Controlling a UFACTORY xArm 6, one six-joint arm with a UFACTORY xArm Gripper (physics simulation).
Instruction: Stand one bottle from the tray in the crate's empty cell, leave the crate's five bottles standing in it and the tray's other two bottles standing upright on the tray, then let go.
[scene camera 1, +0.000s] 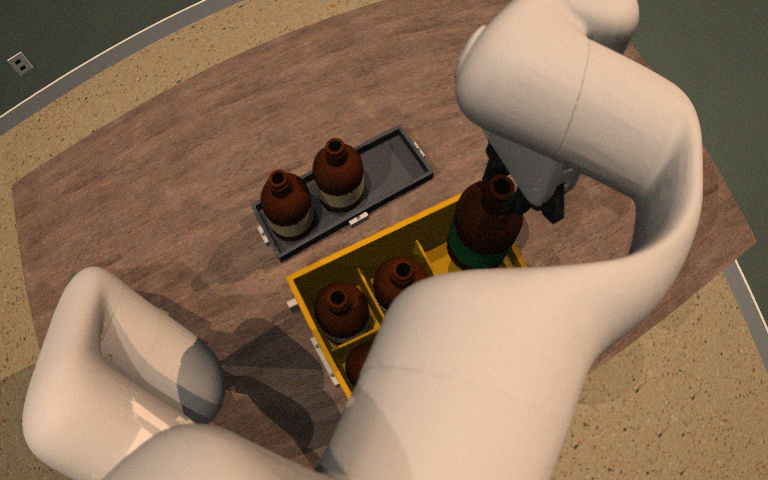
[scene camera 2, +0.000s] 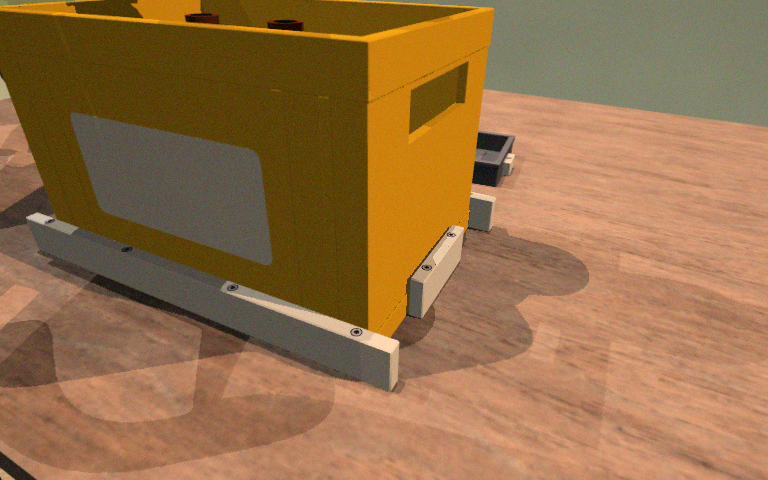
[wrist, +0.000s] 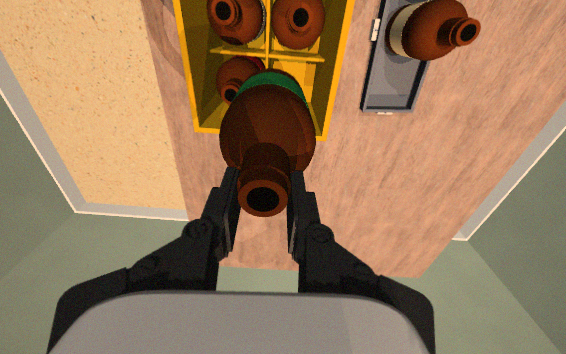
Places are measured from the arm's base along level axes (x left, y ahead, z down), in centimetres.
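Pixels of known places: gripper, fingertip midpoint: (scene camera 1: 505, 192) (wrist: 264, 186).
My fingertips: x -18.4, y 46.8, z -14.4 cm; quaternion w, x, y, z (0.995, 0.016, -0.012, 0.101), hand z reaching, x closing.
Observation:
Ahead of a thing's pixels: the offset from my fingertips to its top centre. Level surfaces: height alone.
My gripper (scene camera 1: 508, 198) (wrist: 264, 186) is shut on the neck of a brown bottle with a green label {dx +0.1, dy -1.1, dz -2.4 cm} (scene camera 1: 485, 226) (wrist: 267, 122). The bottle hangs about upright over the crate's end; its base partly hides the empty cell (wrist: 294, 75) in the wrist view. The yellow crate {dx +0.0, dy -9.2, dz +17.5 cm} (scene camera 1: 373, 237) (scene camera 2: 424, 186) (wrist: 340, 55) holds brown bottles; three show in the wrist view, one of them {dx +4.0, dy -8.7, dz +18.7 cm} (wrist: 299, 22) beyond the divider. Two cream-label bottles {dx +24.1, dy -13.8, dz +19.0 cm} (scene camera 1: 286, 206) {dx +23.1, dy -5.0, dz +19.0 cm} (scene camera 1: 338, 175) stand upright on the dark tray (scene camera 1: 399, 161) (scene camera 2: 488, 172) (wrist: 392, 97). The base's height above the cell floor is unclear.
Pale stop blocks (scene camera 1: 323, 359) (scene camera 2: 436, 271) and a long pale rail {dx -9.7, dy -11.2, dz +32.0 cm} (scene camera 2: 226, 300) line the crate's foot. The arm (scene camera 1: 470, 350) hides part of the crate in the first scene view. The tray lies beside the crate's long side on the wooden table {dz +35.0 cm} (scene camera 1: 169, 169).

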